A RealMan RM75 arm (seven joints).
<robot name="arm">
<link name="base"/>
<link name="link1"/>
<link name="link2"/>
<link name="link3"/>
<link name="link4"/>
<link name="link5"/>
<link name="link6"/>
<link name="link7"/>
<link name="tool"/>
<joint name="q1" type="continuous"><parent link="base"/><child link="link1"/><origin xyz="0.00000 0.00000 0.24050" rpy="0.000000 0.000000 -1.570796"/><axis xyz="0 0 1"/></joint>
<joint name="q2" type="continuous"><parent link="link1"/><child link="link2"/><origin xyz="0.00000 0.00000 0.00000" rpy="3.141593 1.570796 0.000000"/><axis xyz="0 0 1"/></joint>
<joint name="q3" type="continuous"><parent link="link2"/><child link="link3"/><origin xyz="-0.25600 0.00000 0.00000" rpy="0.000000 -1.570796 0.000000"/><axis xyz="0 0 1"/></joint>
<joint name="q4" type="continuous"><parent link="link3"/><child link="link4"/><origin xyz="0.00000 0.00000 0.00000" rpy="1.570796 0.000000 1.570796"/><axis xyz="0 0 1"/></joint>
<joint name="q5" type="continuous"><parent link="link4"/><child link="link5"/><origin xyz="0.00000 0.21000 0.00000" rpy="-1.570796 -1.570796 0.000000"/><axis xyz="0 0 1"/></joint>
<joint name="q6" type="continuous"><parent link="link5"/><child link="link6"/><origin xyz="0.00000 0.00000 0.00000" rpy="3.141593 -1.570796 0.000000"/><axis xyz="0 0 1"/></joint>
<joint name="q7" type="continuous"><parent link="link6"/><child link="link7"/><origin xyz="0.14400 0.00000 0.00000" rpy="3.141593 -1.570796 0.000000"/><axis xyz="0 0 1"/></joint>
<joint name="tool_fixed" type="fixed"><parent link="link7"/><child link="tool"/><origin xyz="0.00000 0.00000 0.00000" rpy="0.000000 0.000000 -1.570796"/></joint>
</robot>
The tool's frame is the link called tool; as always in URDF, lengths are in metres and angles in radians. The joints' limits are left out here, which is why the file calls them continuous.
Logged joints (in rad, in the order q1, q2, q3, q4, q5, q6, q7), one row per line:
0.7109 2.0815 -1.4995 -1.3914 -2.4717 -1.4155 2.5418
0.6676 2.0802 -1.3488 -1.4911 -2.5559 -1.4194 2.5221
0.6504 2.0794 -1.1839 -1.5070 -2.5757 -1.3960 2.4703
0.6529 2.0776 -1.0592 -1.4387 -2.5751 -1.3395 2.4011
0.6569 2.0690 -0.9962 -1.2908 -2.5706 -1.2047 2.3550
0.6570 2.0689 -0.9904 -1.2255 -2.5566 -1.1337 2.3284
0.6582 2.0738 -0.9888 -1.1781 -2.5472 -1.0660 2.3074
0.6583 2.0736 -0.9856 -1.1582 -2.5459 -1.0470 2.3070
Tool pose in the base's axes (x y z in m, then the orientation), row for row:
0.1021 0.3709 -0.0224 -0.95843 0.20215 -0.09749 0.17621
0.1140 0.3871 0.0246 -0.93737 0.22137 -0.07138 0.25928
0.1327 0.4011 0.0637 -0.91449 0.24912 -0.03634 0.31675
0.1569 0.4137 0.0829 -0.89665 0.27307 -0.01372 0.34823
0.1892 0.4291 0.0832 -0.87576 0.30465 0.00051 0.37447
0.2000 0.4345 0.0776 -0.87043 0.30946 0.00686 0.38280
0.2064 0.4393 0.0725 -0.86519 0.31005 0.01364 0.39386
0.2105 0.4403 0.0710 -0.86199 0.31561 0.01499 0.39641
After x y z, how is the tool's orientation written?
As a quaternion, x y z w.
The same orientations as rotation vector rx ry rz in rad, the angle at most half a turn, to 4 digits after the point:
-2.7139 0.5724 -0.2761
-2.5400 0.5999 -0.1934
-2.4074 0.6558 -0.0957
-2.3246 0.7079 -0.0356
-2.2421 0.7800 0.0013
-2.2198 0.7892 0.0175
-2.1950 0.7866 0.0346
-2.1843 0.7998 0.0380

